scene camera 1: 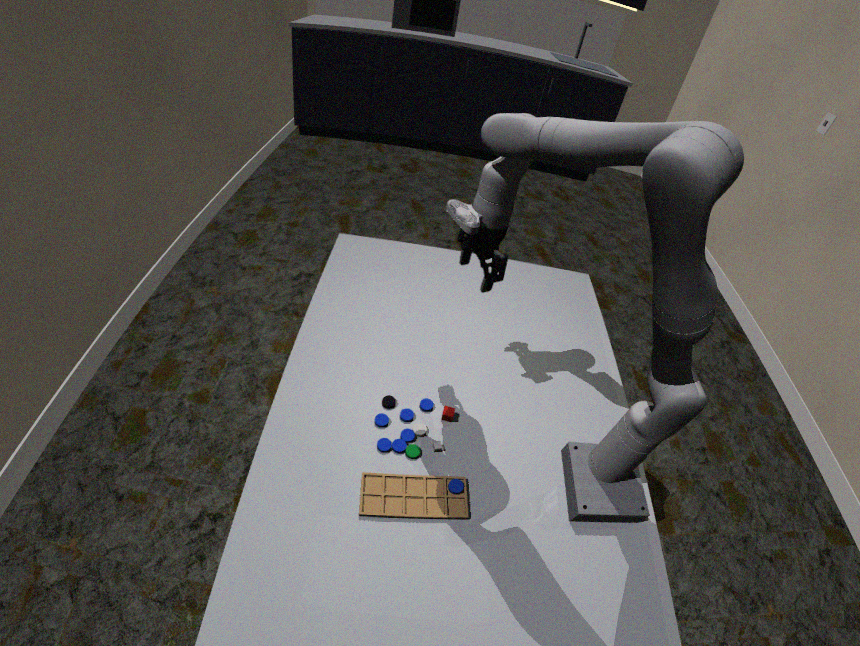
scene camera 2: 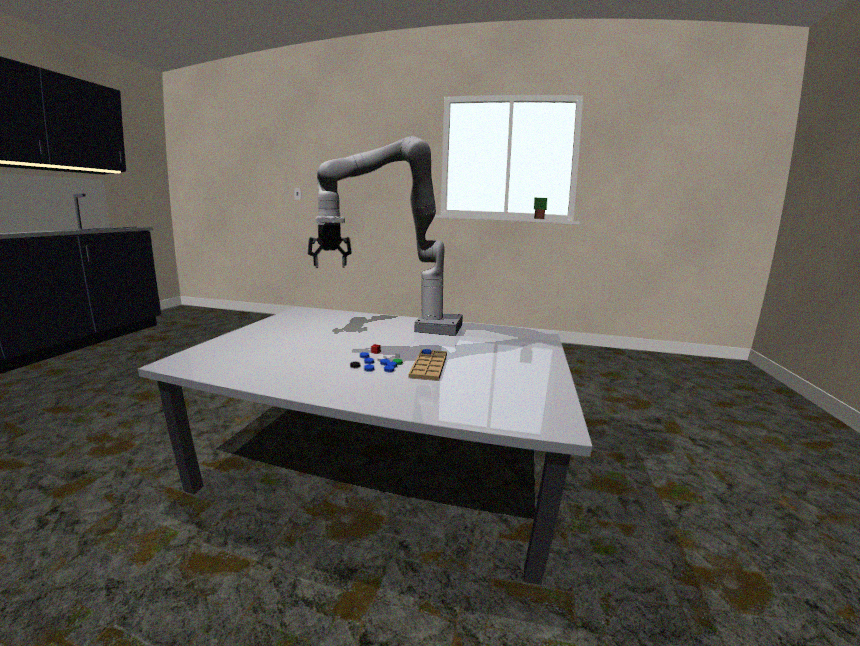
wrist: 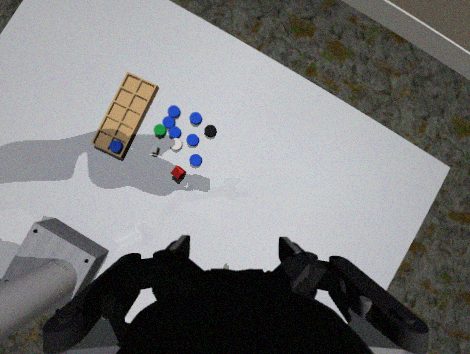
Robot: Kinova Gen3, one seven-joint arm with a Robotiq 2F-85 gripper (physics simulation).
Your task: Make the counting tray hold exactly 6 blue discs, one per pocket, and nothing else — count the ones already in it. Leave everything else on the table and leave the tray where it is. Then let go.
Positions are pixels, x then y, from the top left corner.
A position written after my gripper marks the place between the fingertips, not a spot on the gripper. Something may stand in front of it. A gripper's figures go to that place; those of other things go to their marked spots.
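Scene:
I see my gripper (scene camera 1: 474, 277), and it is 87 cm from the lens. There is a wooden counting tray (scene camera 1: 382, 495) as well, and the tray is 86 cm from the lens.

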